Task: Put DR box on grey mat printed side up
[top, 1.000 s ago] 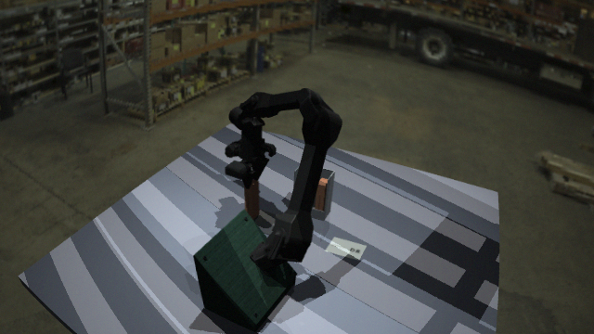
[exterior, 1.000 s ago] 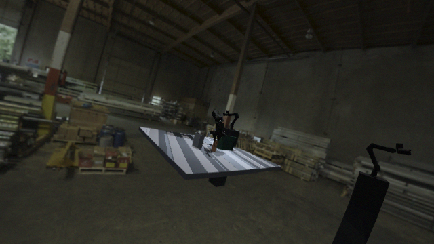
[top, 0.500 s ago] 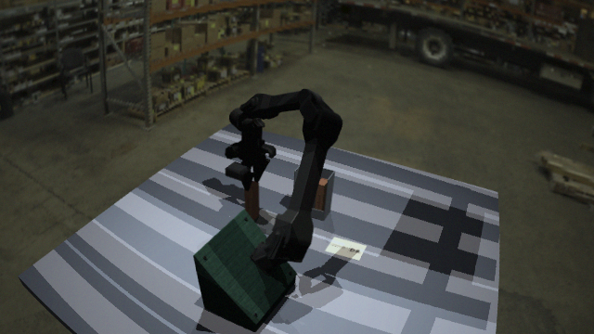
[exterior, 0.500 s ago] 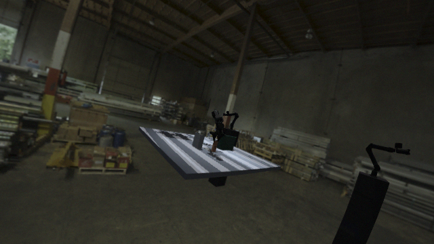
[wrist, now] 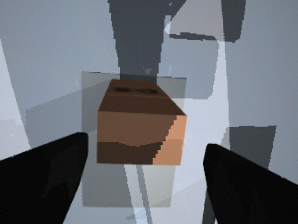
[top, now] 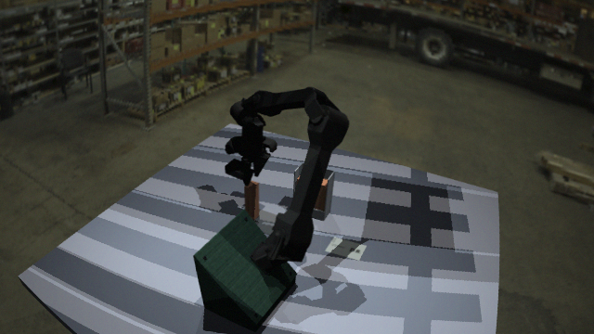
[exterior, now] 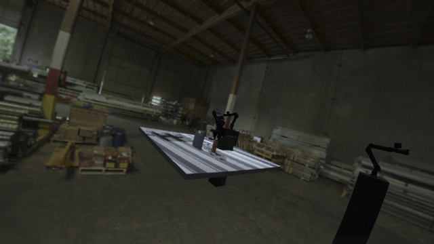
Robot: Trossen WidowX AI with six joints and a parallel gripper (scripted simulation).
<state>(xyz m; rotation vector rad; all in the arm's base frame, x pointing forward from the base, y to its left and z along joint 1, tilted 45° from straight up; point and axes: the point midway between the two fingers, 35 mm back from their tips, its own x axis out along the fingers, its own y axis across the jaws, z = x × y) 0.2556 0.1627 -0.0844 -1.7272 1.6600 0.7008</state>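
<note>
My gripper tip is 60 mm to the left of the grey mat and 130 mm above it. Round my gripper tip: white card (10 mm behind, 310 mm to the right, 130 mm below).
</note>
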